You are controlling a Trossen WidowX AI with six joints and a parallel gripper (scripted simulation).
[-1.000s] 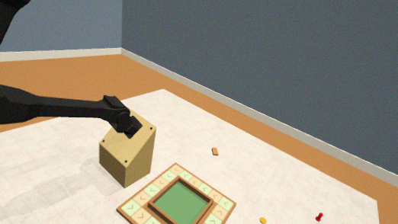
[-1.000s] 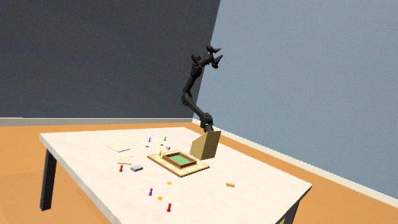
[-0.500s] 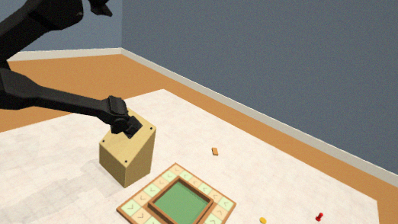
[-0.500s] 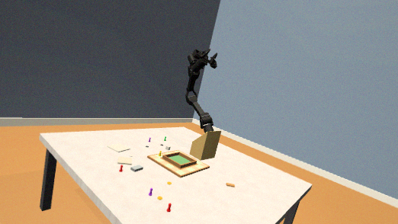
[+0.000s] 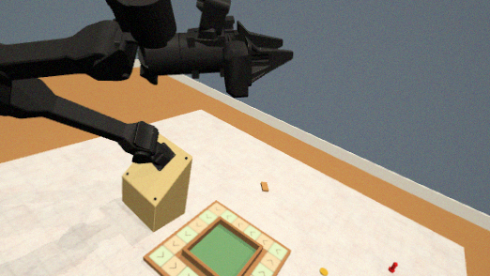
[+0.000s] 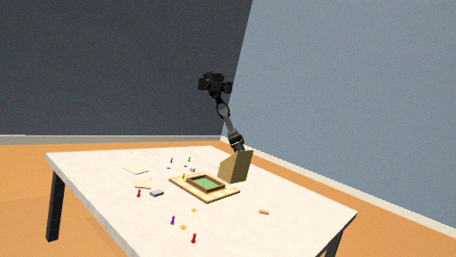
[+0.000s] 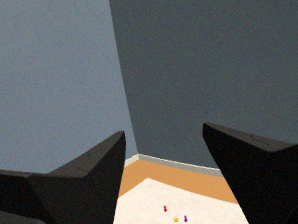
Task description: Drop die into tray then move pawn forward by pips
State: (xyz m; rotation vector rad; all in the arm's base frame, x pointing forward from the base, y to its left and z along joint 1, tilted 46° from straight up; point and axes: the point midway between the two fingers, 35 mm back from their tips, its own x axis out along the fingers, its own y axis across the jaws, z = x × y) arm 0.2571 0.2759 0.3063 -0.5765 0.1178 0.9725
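Now: gripper tip 56 cm above the white die, 17 cm to the left of it and 10 cm past it. Also, from my gripper tip: yellow pawn: 54 cm below, 6 cm to the right, 3 cm ahead; green dice tray: 56 cm below, 5 cm behind, 4 cm to the left; grey block: 56 cm below, 25 cm ahead, 6 cm to the left.
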